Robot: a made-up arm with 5 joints.
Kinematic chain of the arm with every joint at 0, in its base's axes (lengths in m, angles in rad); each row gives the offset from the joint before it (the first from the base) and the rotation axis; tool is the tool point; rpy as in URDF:
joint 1: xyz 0 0 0.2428 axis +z
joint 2: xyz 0 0 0 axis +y
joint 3: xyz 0.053 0 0.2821 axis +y
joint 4: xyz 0.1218 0 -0.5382 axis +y
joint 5: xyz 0.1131 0 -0.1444 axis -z
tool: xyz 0 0 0 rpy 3.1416 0 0
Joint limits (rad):
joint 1: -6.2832..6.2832
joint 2: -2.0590..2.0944
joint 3: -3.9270..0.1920
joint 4: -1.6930..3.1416
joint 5: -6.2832..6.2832
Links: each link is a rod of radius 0.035 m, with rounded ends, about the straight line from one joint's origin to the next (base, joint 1, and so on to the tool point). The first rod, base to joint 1, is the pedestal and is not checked.
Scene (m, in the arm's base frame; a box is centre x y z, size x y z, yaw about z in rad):
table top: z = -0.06
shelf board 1: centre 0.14 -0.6 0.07 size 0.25 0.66 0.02 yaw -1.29
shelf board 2: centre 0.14 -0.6 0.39 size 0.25 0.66 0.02 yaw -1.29
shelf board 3: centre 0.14 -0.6 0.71 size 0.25 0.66 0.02 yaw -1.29
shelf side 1: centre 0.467 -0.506 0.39 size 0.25 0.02 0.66 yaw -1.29
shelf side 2: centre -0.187 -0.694 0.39 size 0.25 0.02 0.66 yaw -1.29
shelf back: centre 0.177 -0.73 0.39 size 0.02 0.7 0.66 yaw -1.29
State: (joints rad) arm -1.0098 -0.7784 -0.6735 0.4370 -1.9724
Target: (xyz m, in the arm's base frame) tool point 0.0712 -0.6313 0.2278
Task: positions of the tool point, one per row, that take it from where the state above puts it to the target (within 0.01 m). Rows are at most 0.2 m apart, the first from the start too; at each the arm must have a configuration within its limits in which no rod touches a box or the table.
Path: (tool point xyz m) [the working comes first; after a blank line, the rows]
Joints at the target: -1.4585 -0.3116 -0.6185 0.4490 -1.9724
Straight joint move there: touches shelf board 2.

1: 0.2885 -0.4091 0.5731
2: 0.2679 -0.3398 0.5722
3: 0.2446 -0.2785 0.5579
4: 0.1837 -0.3595 0.4342
5: 0.0879 -0.3853 0.3195
6: -0.0085 -0.3549 0.2278
7: 0.0014 -0.4189 0.2225
8: 0.0147 -0.4807 0.2209
9: 0.0311 -0.5382 0.2220
10: 0.0502 -0.5890 0.2248
11: 0.0712 -0.6313 0.2278

